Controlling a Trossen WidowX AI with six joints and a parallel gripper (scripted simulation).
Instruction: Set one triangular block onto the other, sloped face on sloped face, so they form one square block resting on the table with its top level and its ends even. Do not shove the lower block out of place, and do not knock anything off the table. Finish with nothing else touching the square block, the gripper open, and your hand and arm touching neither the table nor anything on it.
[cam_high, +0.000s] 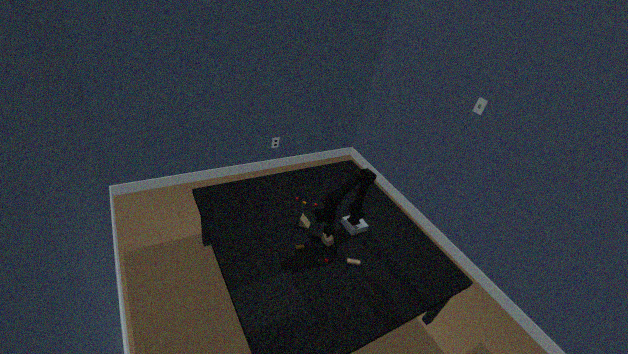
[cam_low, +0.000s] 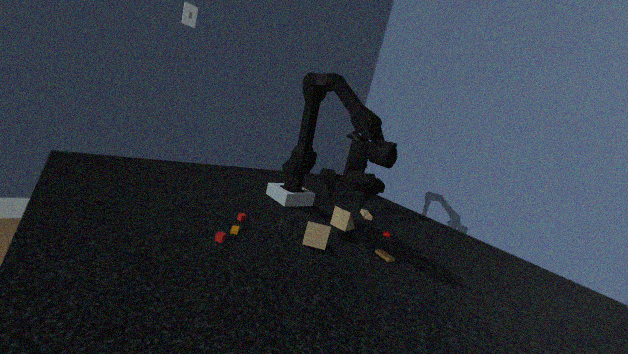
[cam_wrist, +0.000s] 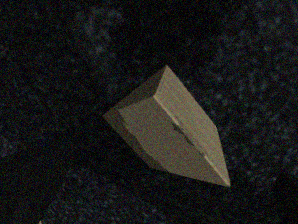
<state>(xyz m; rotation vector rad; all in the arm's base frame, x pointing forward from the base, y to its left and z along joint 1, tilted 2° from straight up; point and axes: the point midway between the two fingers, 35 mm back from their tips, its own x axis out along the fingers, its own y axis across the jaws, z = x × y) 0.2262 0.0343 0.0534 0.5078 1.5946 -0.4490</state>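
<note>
Right now the tan triangular block is 50 mm below my gripper tip. From my gripper tip the other things lie so: orange cube: 330 mm to the right, 60 mm below, 30 mm behind; red cube: 140 mm to the left, 80 mm ahead, 60 mm below; thin tan piece: 170 mm ahead, 60 mm below.
</note>
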